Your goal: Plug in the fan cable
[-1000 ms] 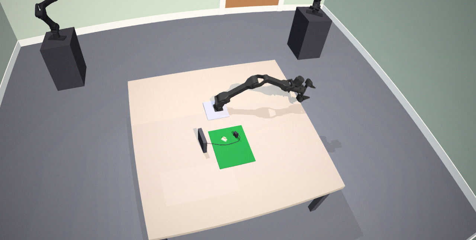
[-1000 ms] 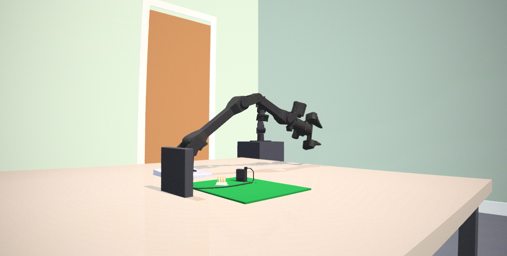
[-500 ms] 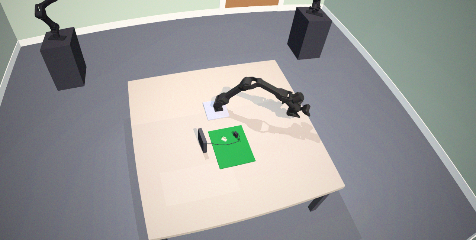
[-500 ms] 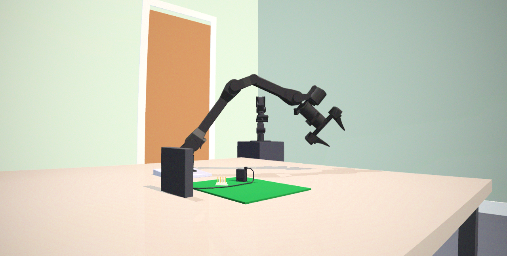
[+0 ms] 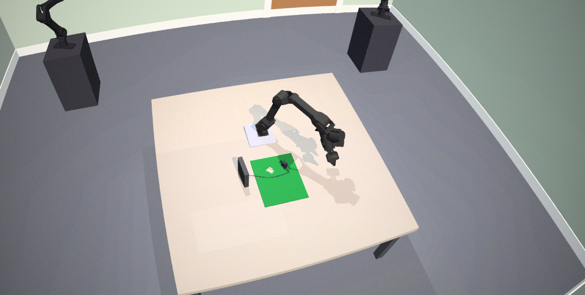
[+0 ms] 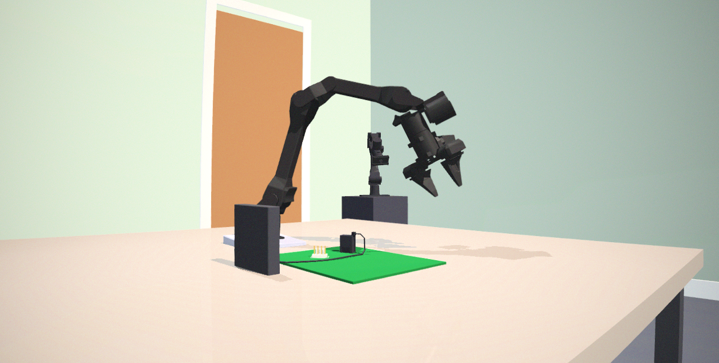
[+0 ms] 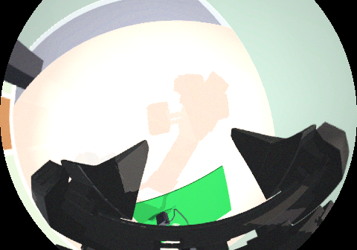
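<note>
The black plug lies 22 cm to the right of my gripper tip, 12 cm below it and 11 cm behind it. Round my gripper tip: black fan 46 cm to the right, 9 cm behind, 8 cm below; then green board 28 cm to the right, 15 cm below, 4 cm behind; then four-pin header 31 cm to the right, 14 cm below, 10 cm behind.
</note>
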